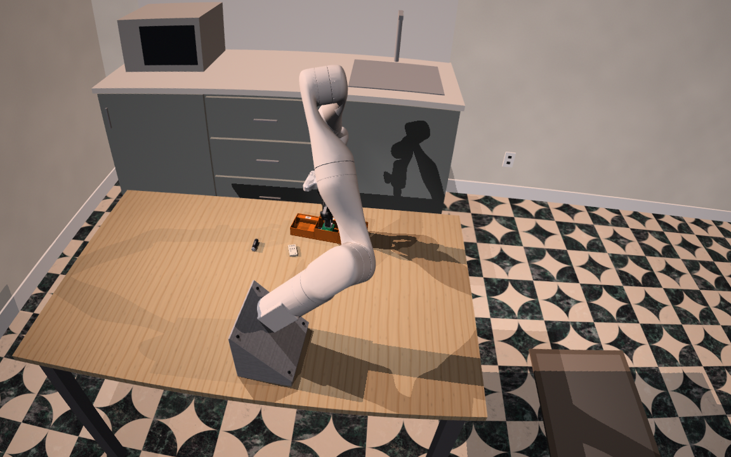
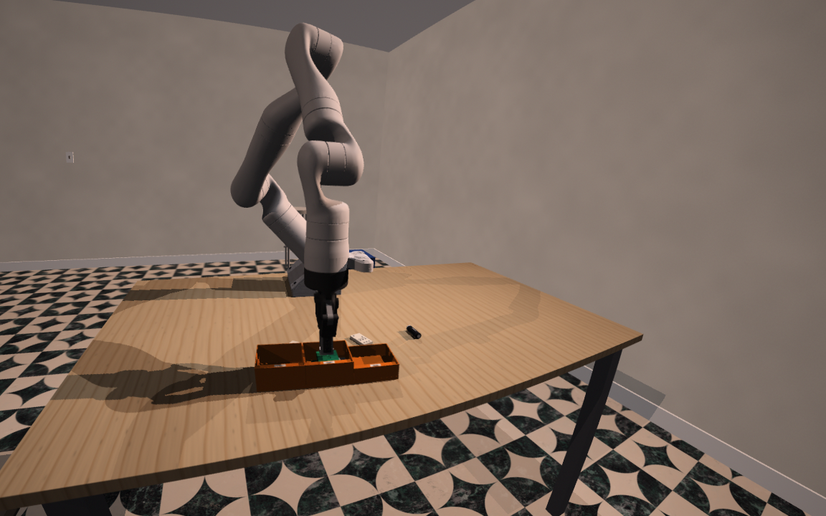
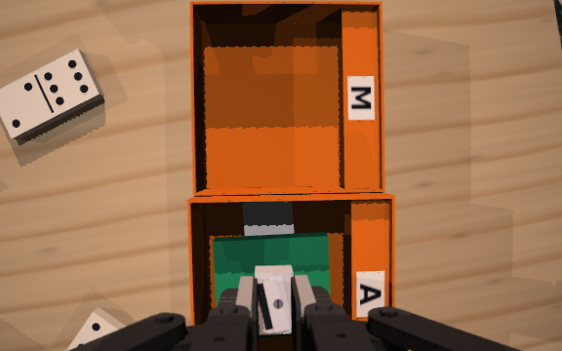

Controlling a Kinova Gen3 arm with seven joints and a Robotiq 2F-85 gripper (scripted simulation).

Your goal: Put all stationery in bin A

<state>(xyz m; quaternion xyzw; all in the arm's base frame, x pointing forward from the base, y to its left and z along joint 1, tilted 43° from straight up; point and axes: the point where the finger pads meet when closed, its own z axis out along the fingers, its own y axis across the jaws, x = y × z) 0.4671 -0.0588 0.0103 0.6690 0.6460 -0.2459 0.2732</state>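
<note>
My hand is 4 cm above the green block. Also, from my hand: orange three-compartment bin: 1 cm ahead, 4 cm below; then white pencil sharpener: 2 cm below; then green-and-white eraser: 1 cm to the left, 5 cm below.
</note>
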